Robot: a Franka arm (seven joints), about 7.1 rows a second.
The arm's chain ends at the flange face. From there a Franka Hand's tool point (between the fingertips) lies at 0.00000 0.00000 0.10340 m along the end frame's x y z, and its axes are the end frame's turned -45 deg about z.
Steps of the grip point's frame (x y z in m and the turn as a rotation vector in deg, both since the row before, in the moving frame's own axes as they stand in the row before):
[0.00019, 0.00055, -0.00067, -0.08, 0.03, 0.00]
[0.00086, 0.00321, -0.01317, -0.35, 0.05, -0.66]
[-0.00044, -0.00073, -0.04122, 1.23, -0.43, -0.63]
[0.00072, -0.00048, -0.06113, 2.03, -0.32, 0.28]
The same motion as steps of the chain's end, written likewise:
[0.00038, 0.00019, -0.00067, -0.04, 0.08, 0.00]
[0.00237, 0.00128, -0.01317, -0.21, 0.28, -0.66]
[0.00130, 0.00080, -0.04119, 0.57, -1.17, -0.63]
[0.00316, 0.00134, -0.06106, 1.21, -1.66, 0.28]

